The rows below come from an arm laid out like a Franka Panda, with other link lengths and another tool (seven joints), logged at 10 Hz.
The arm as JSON. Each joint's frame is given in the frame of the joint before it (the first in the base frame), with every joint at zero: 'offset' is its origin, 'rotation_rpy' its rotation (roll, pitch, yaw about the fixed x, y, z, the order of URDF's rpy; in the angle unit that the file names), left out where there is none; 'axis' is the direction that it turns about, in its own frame. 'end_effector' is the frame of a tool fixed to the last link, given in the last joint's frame.
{
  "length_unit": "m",
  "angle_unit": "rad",
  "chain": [
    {
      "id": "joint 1",
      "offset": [
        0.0,
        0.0,
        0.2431
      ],
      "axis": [
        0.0,
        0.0,
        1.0
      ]
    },
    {
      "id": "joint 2",
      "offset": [
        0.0,
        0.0,
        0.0
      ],
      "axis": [
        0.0,
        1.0,
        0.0
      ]
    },
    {
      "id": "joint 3",
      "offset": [
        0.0,
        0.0,
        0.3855
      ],
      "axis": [
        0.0,
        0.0,
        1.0
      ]
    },
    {
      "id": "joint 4",
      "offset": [
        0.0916,
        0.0,
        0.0
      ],
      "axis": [
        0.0,
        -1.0,
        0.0
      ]
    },
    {
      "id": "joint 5",
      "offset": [
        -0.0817,
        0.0,
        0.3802
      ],
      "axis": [
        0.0,
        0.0,
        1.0
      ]
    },
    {
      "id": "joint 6",
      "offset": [
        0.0,
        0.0,
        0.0
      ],
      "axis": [
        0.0,
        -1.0,
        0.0
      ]
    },
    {
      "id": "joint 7",
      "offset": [
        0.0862,
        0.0,
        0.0
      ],
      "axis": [
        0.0,
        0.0,
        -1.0
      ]
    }
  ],
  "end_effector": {
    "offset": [
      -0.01,
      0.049,
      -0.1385
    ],
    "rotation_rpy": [
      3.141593,
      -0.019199,
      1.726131
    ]
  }
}
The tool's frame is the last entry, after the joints.
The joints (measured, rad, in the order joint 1, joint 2, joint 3, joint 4, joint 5, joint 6, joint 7), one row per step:
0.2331 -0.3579 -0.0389 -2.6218 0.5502 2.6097 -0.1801
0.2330 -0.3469 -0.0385 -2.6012 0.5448 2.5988 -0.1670
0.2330 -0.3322 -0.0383 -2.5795 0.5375 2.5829 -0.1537
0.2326 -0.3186 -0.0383 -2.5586 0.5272 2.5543 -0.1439
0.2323 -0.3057 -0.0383 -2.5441 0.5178 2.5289 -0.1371
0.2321 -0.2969 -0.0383 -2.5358 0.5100 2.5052 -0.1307
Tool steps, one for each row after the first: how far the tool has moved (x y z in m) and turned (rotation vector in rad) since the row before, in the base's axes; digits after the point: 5 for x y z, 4 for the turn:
0.00600 0.00216 0.00408 0.0032 0.0039 -0.0036
0.00615 0.00258 0.00241 0.0019 0.0108 -0.0007
0.00420 0.00296 0.00108 0.0001 0.0203 0.0087
0.00263 0.00240 -0.00143 -0.0020 0.0222 0.0095
0.00065 0.00187 -0.00234 -0.0017 0.0230 0.0082

